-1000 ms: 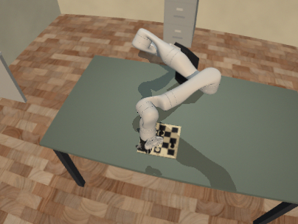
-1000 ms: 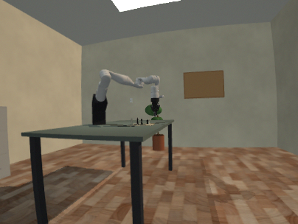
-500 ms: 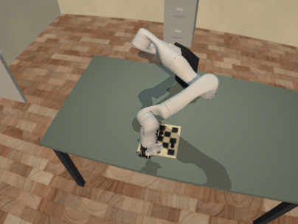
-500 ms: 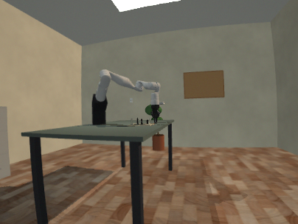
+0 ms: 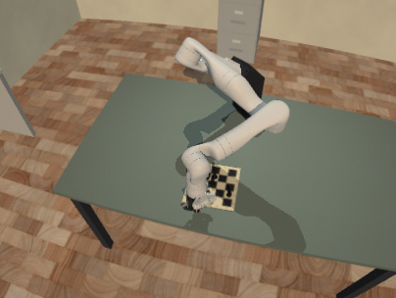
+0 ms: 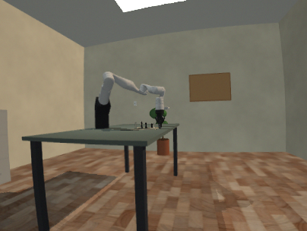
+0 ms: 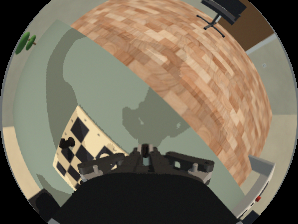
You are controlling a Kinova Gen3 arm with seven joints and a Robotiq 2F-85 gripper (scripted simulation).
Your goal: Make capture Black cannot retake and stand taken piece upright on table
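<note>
My hand is 10 mm above the black piece. The rest, counted from my hand: white chess piece (210 mm behind, 40 mm to the right, 10 mm above); then chessboard (140 mm behind, 40 mm to the left, 30 mm below); then white piece (70 mm behind, 40 mm to the left).
</note>
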